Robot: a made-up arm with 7 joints. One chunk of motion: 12 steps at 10 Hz.
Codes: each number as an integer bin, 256 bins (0 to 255) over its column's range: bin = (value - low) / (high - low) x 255, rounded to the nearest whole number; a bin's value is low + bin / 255 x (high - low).
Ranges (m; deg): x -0.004..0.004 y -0.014..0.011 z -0.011..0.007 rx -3..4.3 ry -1.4..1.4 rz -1..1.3
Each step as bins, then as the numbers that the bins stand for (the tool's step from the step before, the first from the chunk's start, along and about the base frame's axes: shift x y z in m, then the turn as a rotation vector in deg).
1 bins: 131 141 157 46 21 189
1 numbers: 0.00011 -0.00018 0.00008 -1.683 -1.169 0.705
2 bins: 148 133 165 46 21 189
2 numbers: 0.00064 -0.00096 0.00065 -1.683 -1.169 0.705
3 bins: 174 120 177 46 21 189
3 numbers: 0.00146 -0.00224 0.00149 -1.683 -1.169 0.705
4 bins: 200 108 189 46 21 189
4 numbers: 0.00227 -0.00341 0.00234 -1.683 -1.169 0.705
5 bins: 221 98 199 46 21 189
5 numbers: 0.00293 -0.00439 0.00305 -1.683 -1.169 0.705
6 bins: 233 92 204 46 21 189
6 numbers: 0.00331 -0.00498 0.00340 -1.683 -1.169 0.705
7 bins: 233 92 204 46 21 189
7 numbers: 0.00331 -0.00498 0.00340 -1.683 -1.169 0.705
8 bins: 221 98 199 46 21 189
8 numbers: 0.00293 -0.00439 0.00305 -1.683 -1.169 0.705
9 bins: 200 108 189 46 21 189
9 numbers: 0.00227 -0.00341 0.00234 -1.683 -1.169 0.705
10 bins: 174 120 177 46 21 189
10 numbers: 0.00146 -0.00224 0.00149 -1.683 -1.169 0.705
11 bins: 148 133 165 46 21 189
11 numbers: 0.00064 -0.00096 0.00065 -1.683 -1.169 0.705
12 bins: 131 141 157 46 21 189
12 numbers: 0.00011 -0.00018 0.00008 -1.683 -1.169 0.705
